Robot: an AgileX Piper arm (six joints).
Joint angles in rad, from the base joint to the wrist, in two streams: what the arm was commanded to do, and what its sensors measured. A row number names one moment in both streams.
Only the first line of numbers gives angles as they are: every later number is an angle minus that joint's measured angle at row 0.
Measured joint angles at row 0: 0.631, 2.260, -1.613, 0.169, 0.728, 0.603
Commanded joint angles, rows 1 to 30: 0.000, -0.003, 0.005, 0.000, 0.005, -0.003; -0.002, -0.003, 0.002, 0.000, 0.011, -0.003; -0.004, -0.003, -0.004, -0.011, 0.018, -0.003; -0.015, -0.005, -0.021, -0.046, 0.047, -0.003; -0.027, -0.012, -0.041, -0.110, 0.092, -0.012; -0.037, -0.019, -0.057, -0.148, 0.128, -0.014; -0.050, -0.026, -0.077, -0.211, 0.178, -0.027; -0.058, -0.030, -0.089, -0.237, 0.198, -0.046; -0.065, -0.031, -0.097, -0.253, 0.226, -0.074; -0.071, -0.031, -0.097, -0.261, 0.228, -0.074; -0.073, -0.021, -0.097, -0.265, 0.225, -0.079; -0.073, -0.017, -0.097, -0.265, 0.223, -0.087; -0.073, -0.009, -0.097, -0.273, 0.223, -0.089; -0.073, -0.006, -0.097, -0.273, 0.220, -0.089; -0.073, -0.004, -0.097, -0.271, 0.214, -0.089; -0.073, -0.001, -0.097, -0.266, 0.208, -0.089; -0.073, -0.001, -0.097, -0.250, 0.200, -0.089; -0.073, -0.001, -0.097, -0.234, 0.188, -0.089; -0.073, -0.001, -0.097, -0.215, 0.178, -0.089; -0.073, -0.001, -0.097, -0.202, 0.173, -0.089; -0.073, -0.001, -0.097, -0.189, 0.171, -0.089; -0.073, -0.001, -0.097, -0.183, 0.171, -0.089; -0.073, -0.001, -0.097, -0.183, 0.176, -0.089; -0.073, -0.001, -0.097, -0.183, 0.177, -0.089; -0.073, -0.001, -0.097, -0.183, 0.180, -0.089; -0.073, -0.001, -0.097, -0.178, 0.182, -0.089; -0.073, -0.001, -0.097, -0.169, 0.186, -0.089; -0.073, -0.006, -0.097, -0.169, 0.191, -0.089; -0.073, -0.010, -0.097, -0.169, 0.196, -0.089; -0.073, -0.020, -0.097, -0.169, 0.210, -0.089
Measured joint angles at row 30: -0.068, 0.004, -0.093, -0.169, 0.182, -0.083
